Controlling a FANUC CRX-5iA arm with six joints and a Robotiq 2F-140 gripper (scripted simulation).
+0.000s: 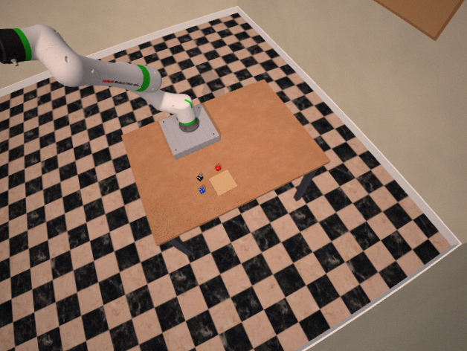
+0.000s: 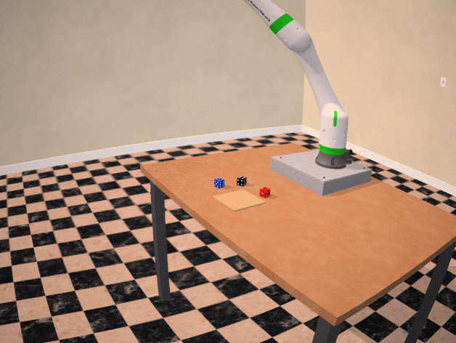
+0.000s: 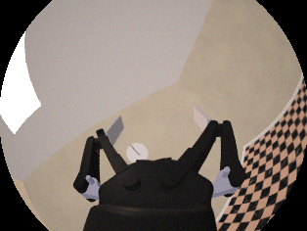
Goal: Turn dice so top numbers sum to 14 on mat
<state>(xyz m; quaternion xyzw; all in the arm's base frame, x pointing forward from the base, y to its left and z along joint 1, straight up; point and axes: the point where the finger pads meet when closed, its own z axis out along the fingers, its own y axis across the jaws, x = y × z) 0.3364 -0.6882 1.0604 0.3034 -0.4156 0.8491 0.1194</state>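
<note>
Right now the blue die is 110 cm below my hand, 53 cm to the left of it and 16 cm ahead of it. From my hand the other things lie so: tan mat 112 cm below, 67 cm to the left, 18 cm ahead; black die 110 cm below, 56 cm to the left, 7 cm ahead; red die 110 cm below, 69 cm to the left, 8 cm ahead.
</note>
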